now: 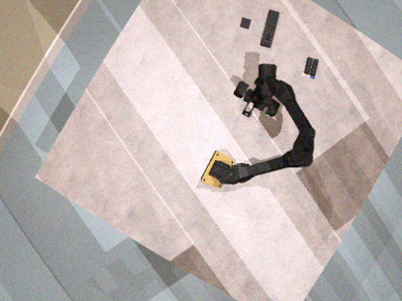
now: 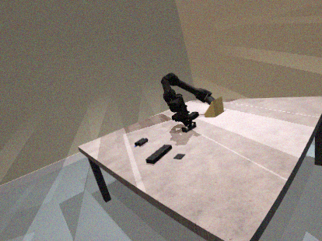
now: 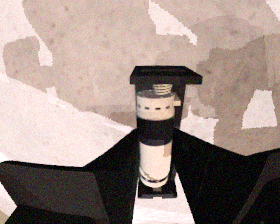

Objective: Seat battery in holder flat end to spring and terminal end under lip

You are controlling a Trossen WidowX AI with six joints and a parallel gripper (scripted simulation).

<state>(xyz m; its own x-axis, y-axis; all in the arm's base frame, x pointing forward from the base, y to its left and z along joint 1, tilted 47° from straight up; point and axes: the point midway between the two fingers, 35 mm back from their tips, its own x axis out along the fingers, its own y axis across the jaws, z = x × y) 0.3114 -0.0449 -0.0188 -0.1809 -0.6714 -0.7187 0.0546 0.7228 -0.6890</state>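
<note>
Right now the battery is 10 mm above my gripper tip. From my gripper tip the other things lie so: long black bar: 330 mm ahead, 70 mm to the left.
</note>
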